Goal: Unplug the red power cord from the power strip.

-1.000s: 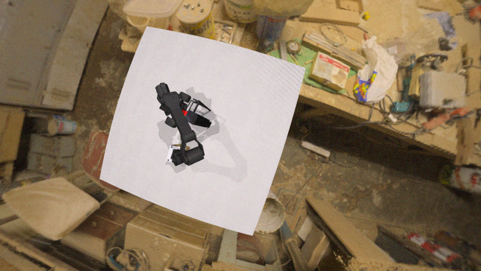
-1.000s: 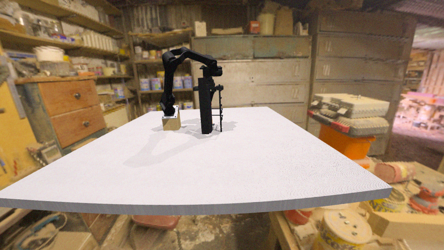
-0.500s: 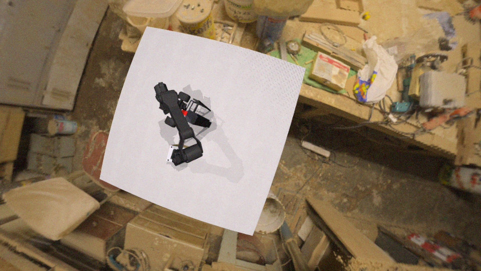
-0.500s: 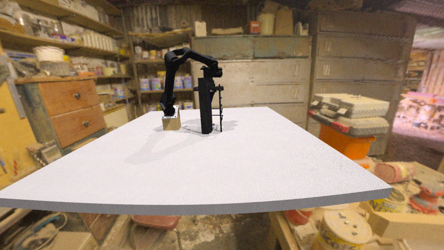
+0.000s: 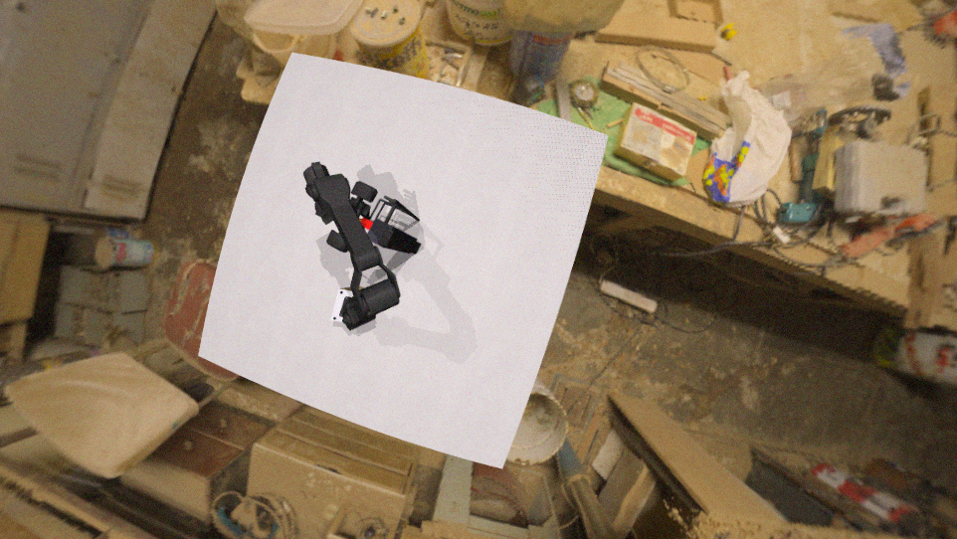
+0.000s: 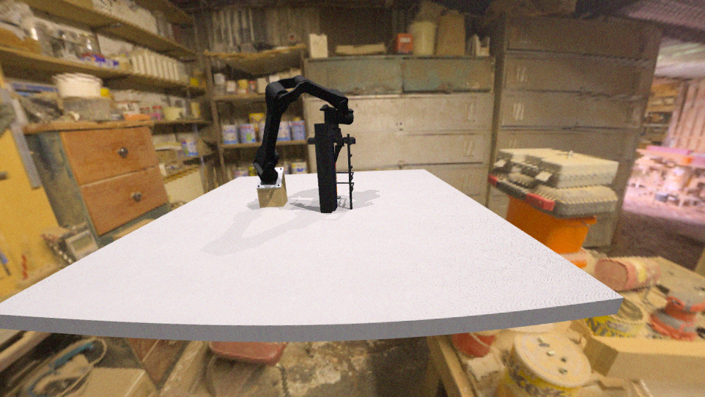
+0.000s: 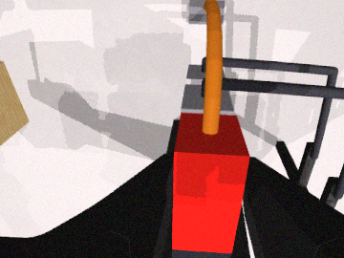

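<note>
Right now my gripper tip is 4 cm to the left of the red plug. Round my gripper tip: thin black rack frame 10 cm to the right, 7 cm ahead, 3 cm below.
</note>
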